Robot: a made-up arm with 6 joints.
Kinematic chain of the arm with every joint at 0, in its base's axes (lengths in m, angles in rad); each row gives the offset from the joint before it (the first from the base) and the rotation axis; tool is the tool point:
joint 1: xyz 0 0 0.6 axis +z
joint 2: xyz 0.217 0 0 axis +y
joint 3: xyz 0 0 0.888 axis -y
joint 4: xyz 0 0 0.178 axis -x
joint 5: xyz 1.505 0 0 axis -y
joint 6: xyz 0.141 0 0 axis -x
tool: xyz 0 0 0
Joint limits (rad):
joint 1: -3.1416..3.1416
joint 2: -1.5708..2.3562
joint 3: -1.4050..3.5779
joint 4: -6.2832..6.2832
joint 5: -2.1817..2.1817
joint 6: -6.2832..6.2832
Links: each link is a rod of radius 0.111 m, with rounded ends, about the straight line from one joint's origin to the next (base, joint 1, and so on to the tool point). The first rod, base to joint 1, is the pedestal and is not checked.
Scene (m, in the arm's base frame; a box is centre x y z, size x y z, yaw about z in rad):
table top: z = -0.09
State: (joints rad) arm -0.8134 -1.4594 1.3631 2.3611 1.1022 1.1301
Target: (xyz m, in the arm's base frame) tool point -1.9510 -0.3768 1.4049
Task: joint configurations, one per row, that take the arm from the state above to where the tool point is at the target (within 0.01 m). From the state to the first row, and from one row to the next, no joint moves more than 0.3 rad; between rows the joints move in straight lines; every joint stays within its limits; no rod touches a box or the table.
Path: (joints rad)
1: -0.5514 -1.4872 1.2659 2.3840 1.1578 1.1301
2: -0.2894 -1.5151 1.1687 2.4069 1.2134 1.1301
3: -0.0274 -1.5430 1.0714 2.4299 1.2690 1.1301
4: 0.2345 -1.5708 0.9742 2.4528 1.3247 1.1301

